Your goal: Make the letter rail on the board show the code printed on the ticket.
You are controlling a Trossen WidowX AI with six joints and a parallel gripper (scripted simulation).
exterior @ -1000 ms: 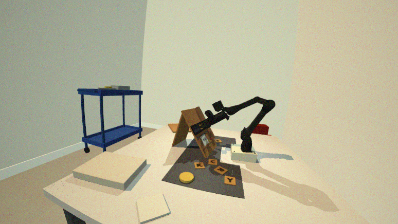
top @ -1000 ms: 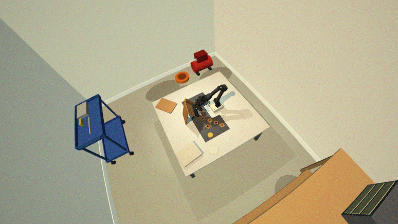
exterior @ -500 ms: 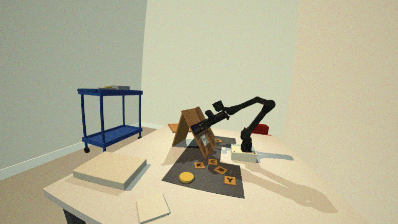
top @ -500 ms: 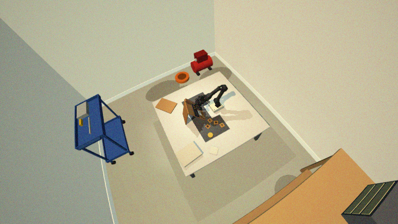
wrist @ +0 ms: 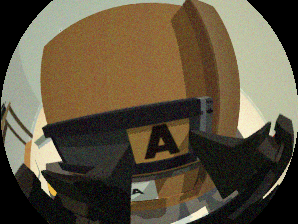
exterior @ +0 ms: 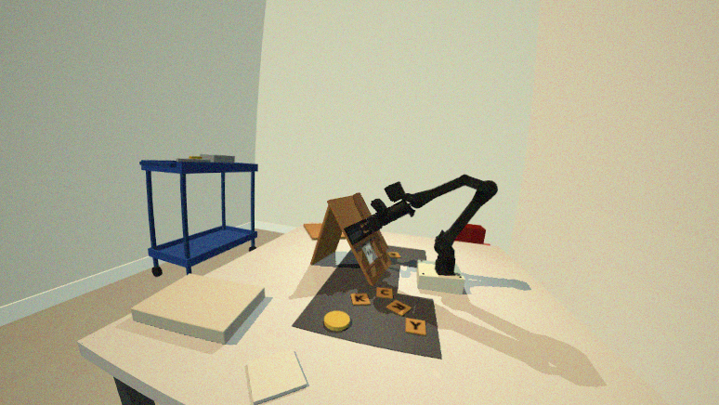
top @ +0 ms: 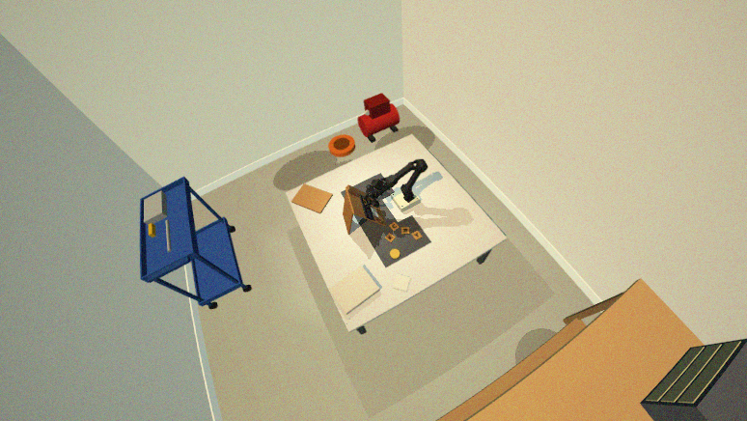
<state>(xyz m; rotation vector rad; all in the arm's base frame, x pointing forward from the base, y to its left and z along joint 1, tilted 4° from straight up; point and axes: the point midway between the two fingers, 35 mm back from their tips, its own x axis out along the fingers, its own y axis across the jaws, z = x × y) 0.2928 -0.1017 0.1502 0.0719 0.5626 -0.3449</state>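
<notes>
The white ticket is 8 cm below my gripper tip, 7 cm to the left of it and 3 cm behind it. Round my gripper tip: yellow disc 40 cm to the left, 16 cm below, 4 cm ahead; then dark mat 17 cm below, 12 cm behind, 9 cm to the left; then orange sheet 42 cm to the right, 27 cm ahead, 16 cm below.
</notes>
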